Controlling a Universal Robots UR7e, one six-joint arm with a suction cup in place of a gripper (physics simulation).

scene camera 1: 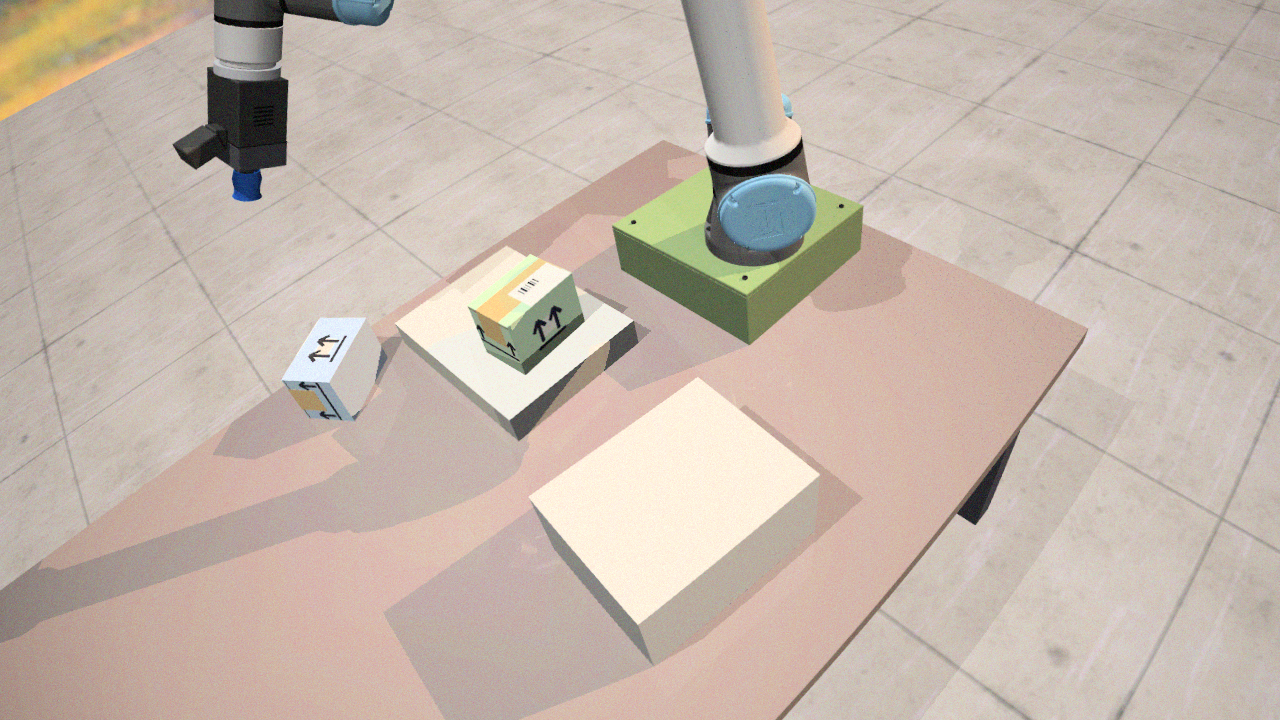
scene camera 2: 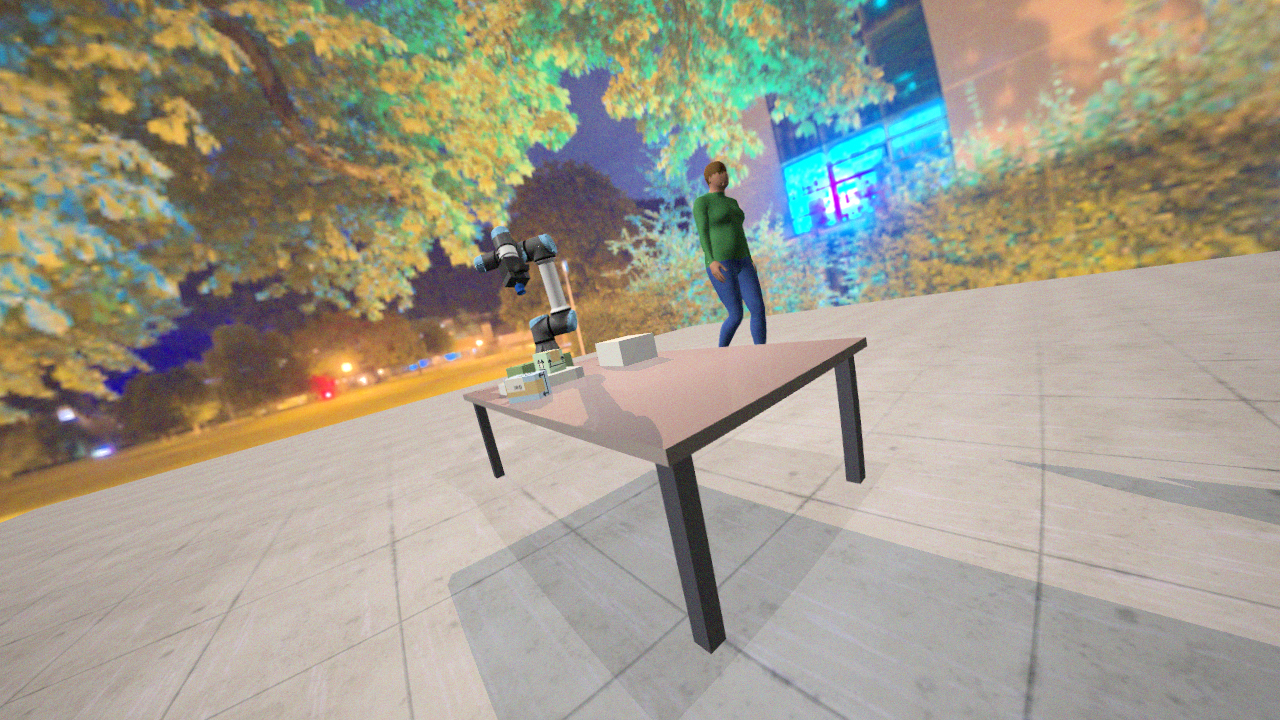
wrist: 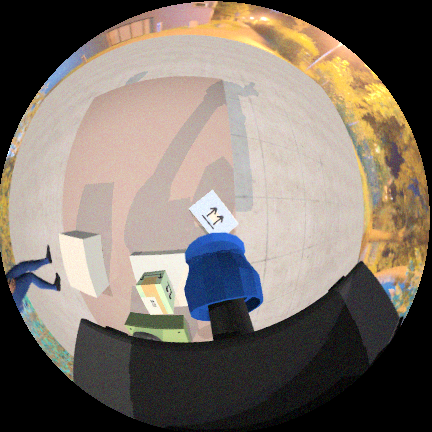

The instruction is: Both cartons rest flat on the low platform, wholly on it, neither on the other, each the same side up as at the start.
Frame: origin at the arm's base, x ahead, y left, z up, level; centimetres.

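Seen in the pictures: hand, its tool point: (scene camera 1: 247, 195) (scene camera 2: 521, 292) (wrist: 215, 256); arm's base, origin of its link: (wrist: 146, 338).
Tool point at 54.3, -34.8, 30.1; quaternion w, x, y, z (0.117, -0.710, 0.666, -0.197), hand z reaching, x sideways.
Pixels of each thing's top centre, then the offset from my tool point to it, as dx, dy, dz. Level surfaces: height alone.
- green carton, centre of its top: (scene camera 1: 519, 288) (wrist: 154, 300) (scene camera 2: 546, 351) -22.7, +17.0, -25.2
- low cream platform, centre of its top: (scene camera 1: 507, 321) (wrist: 175, 283) (scene camera 2: 539, 375) -22.5, +10.6, -34.8
- pale blue carton, centre of its top: (scene camera 1: 323, 348) (wrist: 214, 215) (scene camera 2: 525, 374) +0.3, -6.6, -30.4
- large cream box, centre of its top: (scene camera 1: 671, 487) (scene camera 2: 623, 338) (wrist: 73, 265) -11.0, +54.1, -27.6
- table, height of its surface: dz -39.6
My suction cup (scene camera 1: 247, 196) (scene camera 2: 520, 290) (wrist: 215, 241) is off and bare, high above the table's far-left side, up from the pale blue carton. The green carton (scene camera 1: 528, 313) (scene camera 2: 556, 360) (wrist: 156, 292) sits flat on the low cream platform (scene camera 1: 501, 394) (wrist: 172, 261), its orange tape and barcode label facing up. The pale blue carton (scene camera 1: 335, 367) (scene camera 2: 525, 386) (wrist: 213, 212) rests on the table beside the platform, apart from it, close to the table's edge. Its double-arrow face is up. In the wrist view the cup covers part of the platform.
A large cream box (scene camera 1: 675, 501) (scene camera 2: 626, 349) (wrist: 85, 262) stands on the table (scene camera 1: 895, 376) (scene camera 2: 716, 385), in front of the platform. The arm is mounted on a green base block (scene camera 1: 684, 286) (wrist: 160, 321) behind. A person (scene camera 2: 725, 232) stands beyond the table.
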